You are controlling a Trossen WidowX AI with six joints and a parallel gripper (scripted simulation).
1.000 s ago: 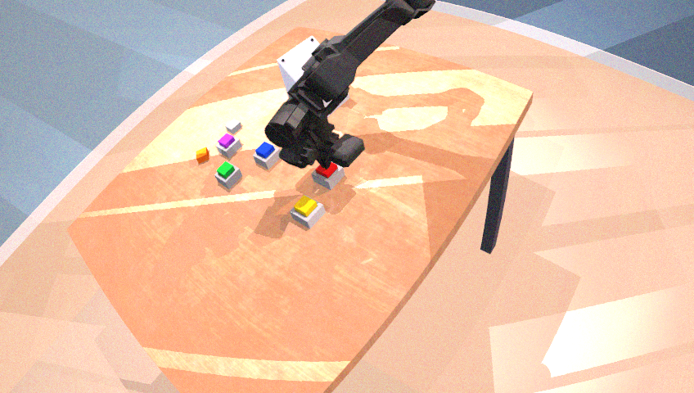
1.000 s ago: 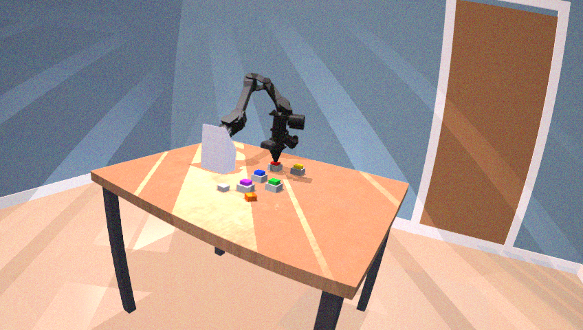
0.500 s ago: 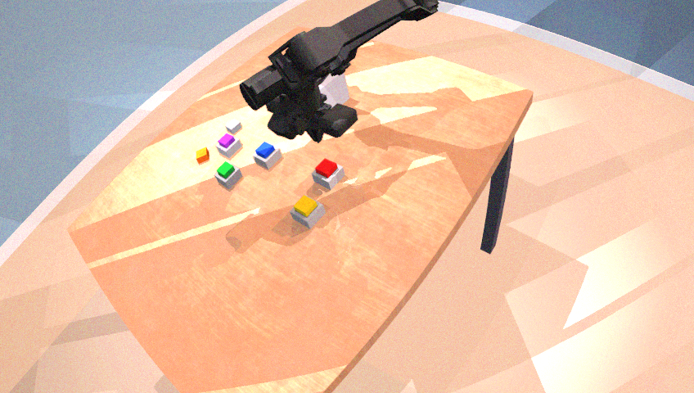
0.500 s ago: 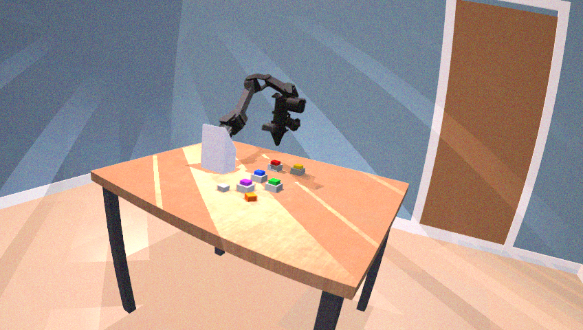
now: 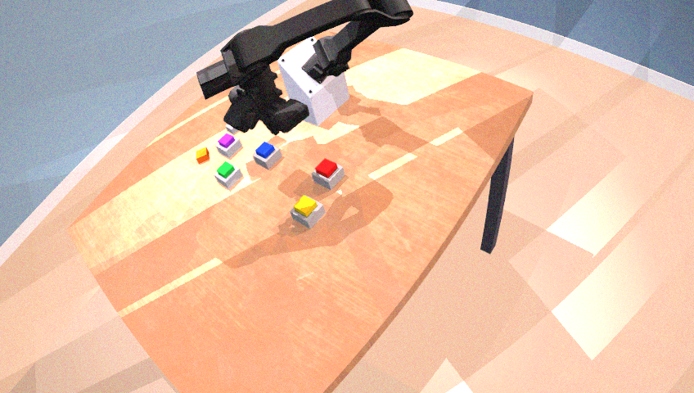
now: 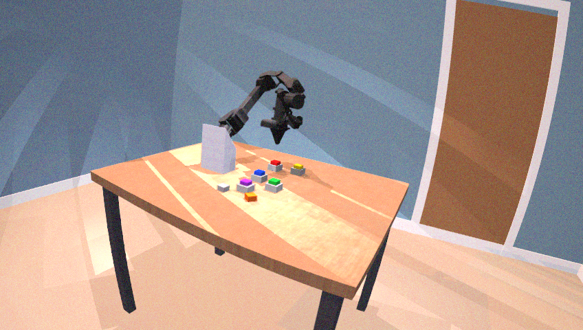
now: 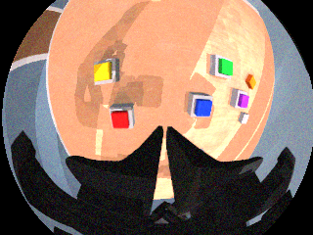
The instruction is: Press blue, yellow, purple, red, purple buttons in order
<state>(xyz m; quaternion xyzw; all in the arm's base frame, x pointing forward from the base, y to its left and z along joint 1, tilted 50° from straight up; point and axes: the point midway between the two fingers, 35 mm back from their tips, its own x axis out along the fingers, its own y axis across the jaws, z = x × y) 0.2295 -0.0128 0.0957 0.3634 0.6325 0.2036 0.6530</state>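
Right now the purple button is 10 mm behind my gripper tip, 220 mm to the right of it and 100 mm below it. From my gripper tip the other things lie so: blue button (20 mm behind, 90 mm to the right, 100 mm below); then yellow button (70 mm ahead, 90 mm to the left, 100 mm below); then red button (30 mm behind, 80 mm to the left, 100 mm below).
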